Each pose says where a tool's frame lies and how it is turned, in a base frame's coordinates. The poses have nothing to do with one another.
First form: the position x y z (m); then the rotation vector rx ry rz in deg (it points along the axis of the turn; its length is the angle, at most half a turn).
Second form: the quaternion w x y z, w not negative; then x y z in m. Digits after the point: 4 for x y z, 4 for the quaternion.
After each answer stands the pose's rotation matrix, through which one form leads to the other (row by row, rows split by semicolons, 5 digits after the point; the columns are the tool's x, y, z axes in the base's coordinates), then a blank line. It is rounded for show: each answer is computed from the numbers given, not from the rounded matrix.
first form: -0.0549 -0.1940 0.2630 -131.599 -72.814 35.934
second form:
0.2196 -0.8303 -0.4594 0.2267 -0.0549 -0.1940 0.2630
0.47512 0.66329 -0.57820; 0.86240 -0.48150 0.15630; -0.17473 -0.57289 -0.80079

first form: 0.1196 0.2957 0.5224 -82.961 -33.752 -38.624
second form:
0.6591 -0.6397 -0.2602 -0.2978 0.1196 0.2957 0.5224
0.68717 0.72551 0.03794; -0.05963 0.00428 0.99821; 0.72405 -0.68820 0.04621

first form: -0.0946 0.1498 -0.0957 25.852 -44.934 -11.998
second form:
0.8941 0.2176 -0.3782 -0.1010 -0.0946 0.1498 -0.0957
0.69356 0.01600 -0.72022; -0.34515 0.88492 -0.31271; 0.63233 0.46546 0.61927

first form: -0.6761 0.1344 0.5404 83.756 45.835 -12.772
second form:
0.6670 0.6478 0.3545 -0.0988 -0.6761 0.1344 0.5404
0.72912 0.59110 0.34493; 0.32754 0.14115 -0.93423; -0.60092 0.79415 -0.09070

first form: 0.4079 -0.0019 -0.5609 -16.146 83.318 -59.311
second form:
0.6188 -0.1225 0.6321 -0.4500 0.4079 -0.0019 -0.5609
-0.20410 0.40205 0.89258; -0.71178 0.56503 -0.41727; -0.67210 -0.72048 0.17085

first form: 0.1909 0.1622 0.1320 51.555 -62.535 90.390
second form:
0.4894 0.3703 -0.4492 0.6493 0.1909 0.1622 0.1320
-0.24677 -0.96820 0.04128; 0.30276 -0.11749 -0.94580; 0.92057 -0.22090 0.32212

